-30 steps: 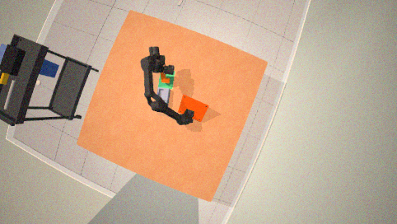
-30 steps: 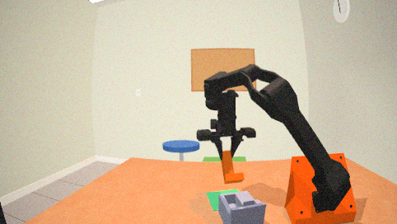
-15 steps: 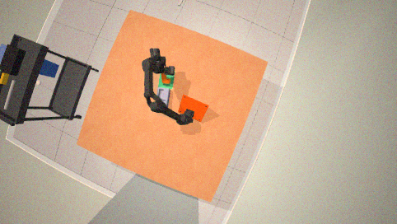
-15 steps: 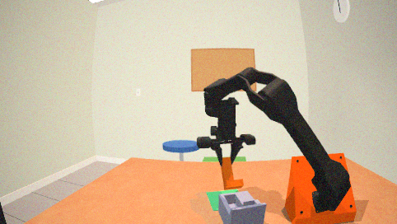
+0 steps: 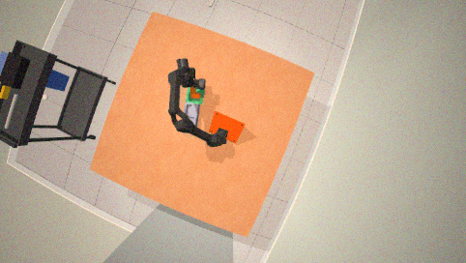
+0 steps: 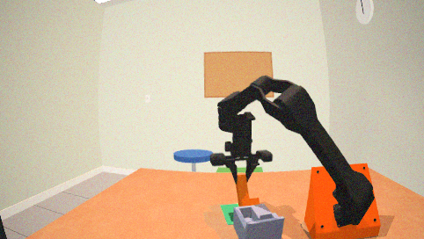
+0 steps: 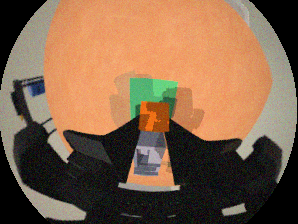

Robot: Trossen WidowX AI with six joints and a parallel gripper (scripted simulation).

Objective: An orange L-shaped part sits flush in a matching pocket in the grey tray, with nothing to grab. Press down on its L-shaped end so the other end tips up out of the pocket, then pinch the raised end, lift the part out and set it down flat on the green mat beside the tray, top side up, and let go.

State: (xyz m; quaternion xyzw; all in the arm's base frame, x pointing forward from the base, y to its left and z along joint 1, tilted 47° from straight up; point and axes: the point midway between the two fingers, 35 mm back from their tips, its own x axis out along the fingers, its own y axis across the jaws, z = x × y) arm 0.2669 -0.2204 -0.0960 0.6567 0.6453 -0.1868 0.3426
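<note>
Now: the green mat 10 mm behind my gripper tip, 20 mm to the left of it and 110 mm below it. Round my gripper tip: orange L-shaped part 20 mm behind, 30 mm to the left, 30 mm below.
</note>
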